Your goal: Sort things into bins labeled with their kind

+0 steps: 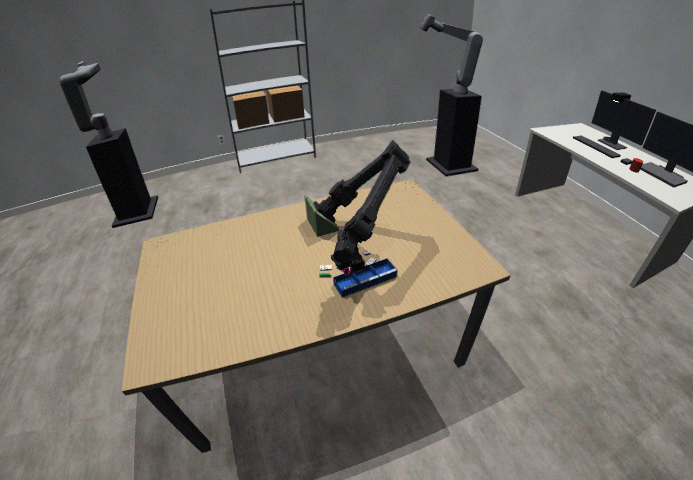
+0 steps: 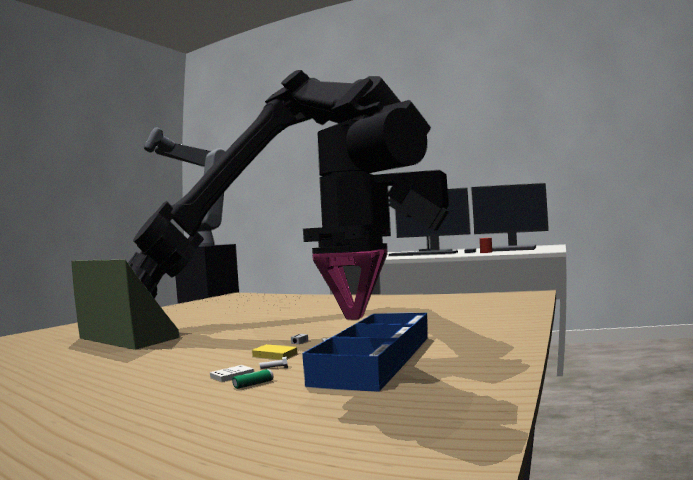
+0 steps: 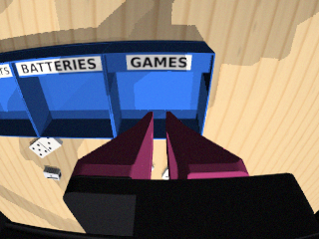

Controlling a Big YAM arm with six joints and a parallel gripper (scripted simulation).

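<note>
My hand is 80 mm to the right of the blue three-part bin, 60 mm above it and 20 mm past it. Round my hand: bolt (110 mm behind, 70 mm below, 10 mm to the left); then yellow block (160 mm behind, 70 mm below, 60 mm to the left); then green battery (100 mm behind, 70 mm to the right, 70 mm below).
</note>
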